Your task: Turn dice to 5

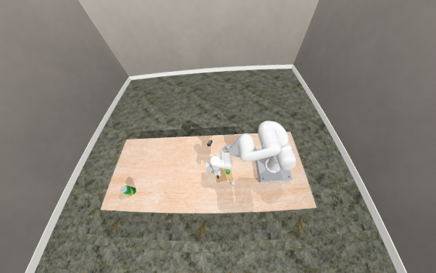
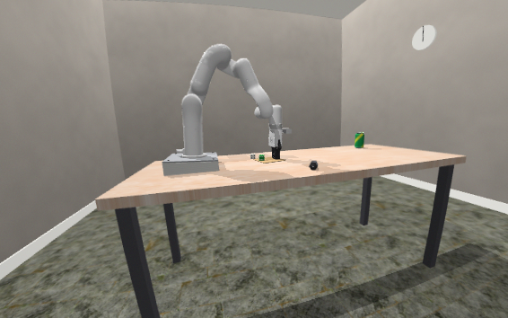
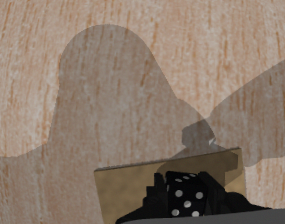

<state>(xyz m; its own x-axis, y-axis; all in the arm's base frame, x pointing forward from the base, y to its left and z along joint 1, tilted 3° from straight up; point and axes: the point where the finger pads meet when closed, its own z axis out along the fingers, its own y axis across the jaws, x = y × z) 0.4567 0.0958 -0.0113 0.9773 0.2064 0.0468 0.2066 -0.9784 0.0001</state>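
The black die lies 10 mm below my hand. The rest, counted from my hand: white die 130 mm behind, 70 mm to the left, 10 mm below; then green die 90 mm behind, 20 mm to the right, 10 mm below; then tan mat 40 mm behind, 20 mm below, 10 mm to the right.
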